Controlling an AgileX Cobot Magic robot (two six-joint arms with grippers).
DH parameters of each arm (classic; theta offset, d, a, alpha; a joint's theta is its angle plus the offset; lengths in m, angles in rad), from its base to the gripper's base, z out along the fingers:
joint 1: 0 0.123 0 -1.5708
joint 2: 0.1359 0 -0.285 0
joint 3: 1.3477 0 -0.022 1.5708
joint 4: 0 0.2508 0 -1.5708
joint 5: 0 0 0.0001 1.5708
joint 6: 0 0.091 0 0
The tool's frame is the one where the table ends.
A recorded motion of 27 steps. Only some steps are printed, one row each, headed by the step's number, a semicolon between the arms.
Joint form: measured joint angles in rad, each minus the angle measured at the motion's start. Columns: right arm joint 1, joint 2, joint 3, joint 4, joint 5, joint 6; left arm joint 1, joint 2, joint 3, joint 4, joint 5, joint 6.
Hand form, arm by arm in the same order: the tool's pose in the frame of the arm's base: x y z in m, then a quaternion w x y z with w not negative. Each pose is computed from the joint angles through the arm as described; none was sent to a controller.
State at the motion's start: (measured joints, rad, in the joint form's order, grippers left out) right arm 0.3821 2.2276 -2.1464 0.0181 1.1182 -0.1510; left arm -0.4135 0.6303 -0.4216 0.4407 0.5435 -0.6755
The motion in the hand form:
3: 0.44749 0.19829 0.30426 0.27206 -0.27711 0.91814 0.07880; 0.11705 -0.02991 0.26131 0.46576 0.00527 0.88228 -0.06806
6: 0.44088 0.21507 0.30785 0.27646 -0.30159 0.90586 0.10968; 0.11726 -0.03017 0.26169 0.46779 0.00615 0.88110 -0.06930
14: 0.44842 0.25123 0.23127 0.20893 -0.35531 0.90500 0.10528; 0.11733 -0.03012 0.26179 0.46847 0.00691 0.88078 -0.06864
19: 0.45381 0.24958 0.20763 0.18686 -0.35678 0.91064 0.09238; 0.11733 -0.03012 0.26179 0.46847 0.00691 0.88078 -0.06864
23: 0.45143 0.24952 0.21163 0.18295 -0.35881 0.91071 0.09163; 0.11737 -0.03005 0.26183 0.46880 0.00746 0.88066 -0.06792
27: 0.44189 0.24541 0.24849 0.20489 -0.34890 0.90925 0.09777; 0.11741 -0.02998 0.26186 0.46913 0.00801 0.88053 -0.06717
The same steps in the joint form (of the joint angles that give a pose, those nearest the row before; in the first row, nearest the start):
3: 0.0174 -0.0450 -0.0563 0.0879 -0.0052 -0.0550; 0.0000 0.0000 0.0000 0.0012 -0.0154 -0.0001
6: 0.0433 -0.0432 -0.0680 0.1544 -0.0106 -0.0975; 0.0000 0.0000 0.0000 0.0020 -0.0209 -0.0001
14: 0.1003 0.1097 -0.0668 0.1625 -0.0238 -0.1619; 0.0000 0.0000 0.0000 0.0043 -0.0217 0.0001
19: 0.0958 0.1541 -0.0655 0.1417 -0.0213 -0.1627; 0.0000 0.0000 0.0000 0.0043 -0.0217 0.0001
23: 0.0980 0.1456 -0.0663 0.1396 -0.0042 -0.1617; 0.0001 0.0000 0.0000 0.0061 -0.0217 0.0002
27: 0.0990 0.0701 -0.0634 0.1406 0.0203 -0.1357; 0.0000 0.0000 0.0000 0.0083 -0.0217 0.0000

